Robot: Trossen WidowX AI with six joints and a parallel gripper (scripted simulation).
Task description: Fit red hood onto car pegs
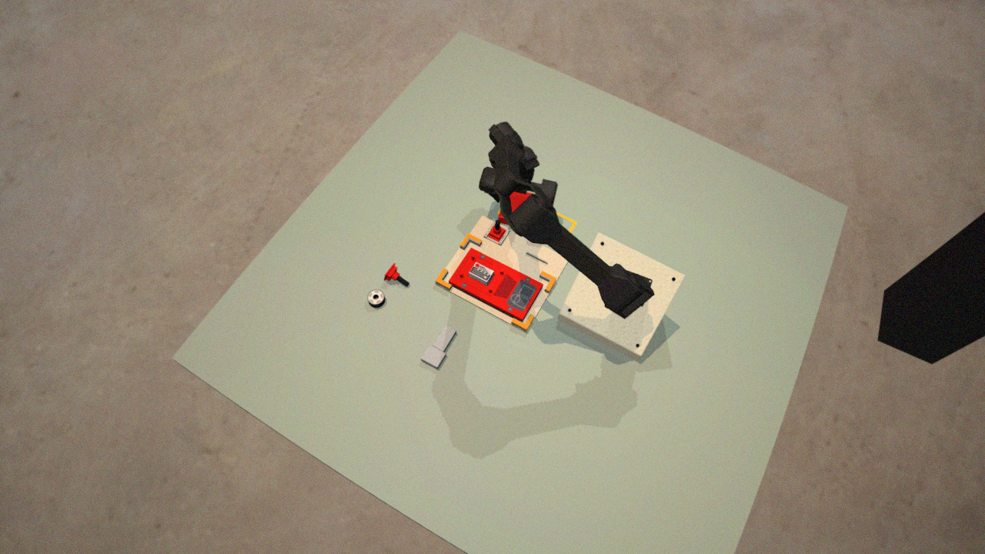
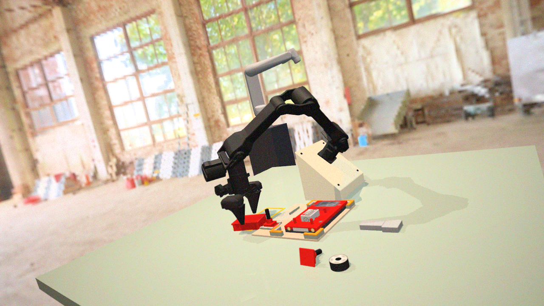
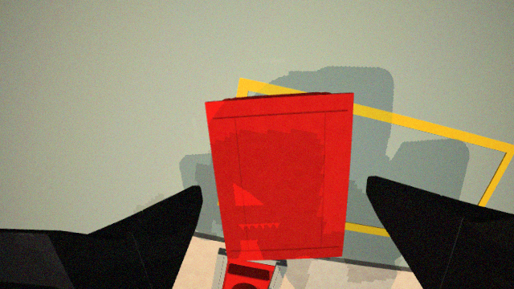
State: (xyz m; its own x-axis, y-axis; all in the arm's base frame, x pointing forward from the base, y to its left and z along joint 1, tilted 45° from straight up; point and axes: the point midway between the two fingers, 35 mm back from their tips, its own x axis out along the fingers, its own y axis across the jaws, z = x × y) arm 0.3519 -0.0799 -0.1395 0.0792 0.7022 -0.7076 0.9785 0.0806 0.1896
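The red hood is 1 cm below my gripper tip. Round my gripper tip: grey engine block: 1 cm behind, 23 cm to the left; wheel: 19 cm ahead, 38 cm to the left, 2 cm below; black pin: 1 cm ahead, 9 cm to the left, 1 cm above.
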